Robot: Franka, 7 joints.
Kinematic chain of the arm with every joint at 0, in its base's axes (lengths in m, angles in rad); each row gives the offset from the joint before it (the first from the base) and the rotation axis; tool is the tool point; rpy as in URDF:
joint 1: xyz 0 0 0.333 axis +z
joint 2: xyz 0 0 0 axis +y
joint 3: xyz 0 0 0.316 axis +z
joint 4: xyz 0.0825 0 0 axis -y
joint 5: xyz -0.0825 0 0.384 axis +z
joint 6: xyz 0 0 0 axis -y
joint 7: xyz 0.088 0 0 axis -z
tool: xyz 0 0 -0.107 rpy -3.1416 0 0
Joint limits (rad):
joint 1: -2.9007..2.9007
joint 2: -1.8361..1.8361
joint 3: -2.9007..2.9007
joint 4: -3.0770..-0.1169
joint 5: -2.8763..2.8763
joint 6: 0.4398..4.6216
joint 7: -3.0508..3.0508
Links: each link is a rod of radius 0.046 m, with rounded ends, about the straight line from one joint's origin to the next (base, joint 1, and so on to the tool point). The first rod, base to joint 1, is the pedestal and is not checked.
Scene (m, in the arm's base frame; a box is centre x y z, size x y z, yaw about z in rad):
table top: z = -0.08
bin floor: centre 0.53 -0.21 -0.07 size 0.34 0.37 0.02 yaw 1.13
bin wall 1: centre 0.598 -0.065 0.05 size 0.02 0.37 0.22 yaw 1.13
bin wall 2: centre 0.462 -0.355 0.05 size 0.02 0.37 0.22 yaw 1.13
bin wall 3: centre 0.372 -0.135 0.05 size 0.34 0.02 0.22 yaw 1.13
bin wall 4: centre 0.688 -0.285 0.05 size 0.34 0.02 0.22 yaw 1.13
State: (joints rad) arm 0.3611 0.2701 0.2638 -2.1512 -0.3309 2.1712 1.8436
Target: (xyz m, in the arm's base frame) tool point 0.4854 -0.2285 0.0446
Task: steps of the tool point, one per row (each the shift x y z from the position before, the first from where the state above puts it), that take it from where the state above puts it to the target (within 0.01 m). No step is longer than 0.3 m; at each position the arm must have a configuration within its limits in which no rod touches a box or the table.
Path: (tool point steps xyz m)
1: 0.0912 -0.2627 0.0143
2: -0.0511 -0.2716 0.0227
3: 0.0137 -0.0033 -0.0803
4: 0.0004 -0.0002 -0.0854
5: -0.0141 0.0035 -0.0881

